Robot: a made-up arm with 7 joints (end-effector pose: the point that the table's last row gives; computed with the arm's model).
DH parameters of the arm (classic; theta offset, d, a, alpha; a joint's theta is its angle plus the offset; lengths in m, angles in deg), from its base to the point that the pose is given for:
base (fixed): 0 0 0 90
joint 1: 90 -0.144 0 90
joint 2: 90 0 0 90
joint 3: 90 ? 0 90
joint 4: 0 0 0 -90
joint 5: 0 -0.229 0 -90
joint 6: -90 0 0 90
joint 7: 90 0 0 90
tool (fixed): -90 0 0 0
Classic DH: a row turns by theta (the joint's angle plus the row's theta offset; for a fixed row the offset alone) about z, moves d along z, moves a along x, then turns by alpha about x.
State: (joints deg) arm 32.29 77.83 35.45 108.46 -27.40 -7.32 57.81
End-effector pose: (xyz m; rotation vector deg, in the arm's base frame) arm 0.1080 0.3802 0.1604 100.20 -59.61 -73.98
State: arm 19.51 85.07 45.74 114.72 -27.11 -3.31 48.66
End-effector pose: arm 0.0928 0.3473 0.1729 113.03 -60.31 -75.99
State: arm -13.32 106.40 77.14 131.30 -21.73 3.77 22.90
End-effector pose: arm 0.0832 0.2270 0.1851 -119.38 76.93 86.96
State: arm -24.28 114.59 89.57 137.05 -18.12 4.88 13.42
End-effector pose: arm 0.0798 0.1876 0.1741 -96.51 80.96 79.97
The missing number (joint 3, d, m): -0.287
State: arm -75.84 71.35 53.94 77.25 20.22 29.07 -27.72
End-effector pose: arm 0.0934 0.5216 -0.1120 85.42 -23.19 -16.73
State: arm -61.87 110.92 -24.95 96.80 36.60 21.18 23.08
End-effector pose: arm 0.1000 0.4210 -0.1803 -3.15 31.26 -65.48
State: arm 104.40 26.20 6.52 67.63 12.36 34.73 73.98
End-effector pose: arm 0.2626 0.3308 0.2846 -24.64 -126.93 -66.89
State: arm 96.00 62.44 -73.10 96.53 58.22 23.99 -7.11
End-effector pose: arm 0.3051 0.2746 0.0986 15.90 -97.26 -36.93
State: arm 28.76 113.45 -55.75 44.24 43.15 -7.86 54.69
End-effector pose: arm 0.0508 0.6104 0.0944 30.67 -21.57 -30.42
